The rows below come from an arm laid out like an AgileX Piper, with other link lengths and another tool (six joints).
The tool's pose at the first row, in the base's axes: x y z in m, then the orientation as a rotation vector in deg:
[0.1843, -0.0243, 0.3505, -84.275, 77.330, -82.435]
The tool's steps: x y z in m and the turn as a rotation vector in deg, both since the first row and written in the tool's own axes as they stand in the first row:
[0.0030, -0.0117, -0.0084, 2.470, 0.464, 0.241]
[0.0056, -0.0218, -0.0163, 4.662, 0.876, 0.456]
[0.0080, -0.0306, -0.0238, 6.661, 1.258, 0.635]
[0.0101, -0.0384, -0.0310, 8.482, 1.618, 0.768]
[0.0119, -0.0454, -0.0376, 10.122, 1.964, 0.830]
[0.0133, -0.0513, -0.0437, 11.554, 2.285, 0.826]
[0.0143, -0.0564, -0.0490, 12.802, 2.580, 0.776]
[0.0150, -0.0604, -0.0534, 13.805, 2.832, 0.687]
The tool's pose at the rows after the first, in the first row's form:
[0.1783, -0.0227, 0.3638, -82.237, 75.506, -83.864]
[0.1724, -0.0212, 0.3754, -80.419, 73.879, -85.092]
[0.1667, -0.0199, 0.3857, -78.765, 72.383, -86.196]
[0.1611, -0.0186, 0.3949, -77.271, 71.005, -87.204]
[0.1560, -0.0173, 0.4031, -75.957, 69.740, -88.146]
[0.1512, -0.0160, 0.4101, -74.843, 68.609, -89.005]
[0.1470, -0.0147, 0.4161, -73.899, 67.604, -89.784]
[0.1435, -0.0136, 0.4208, -73.169, 66.774, -90.445]

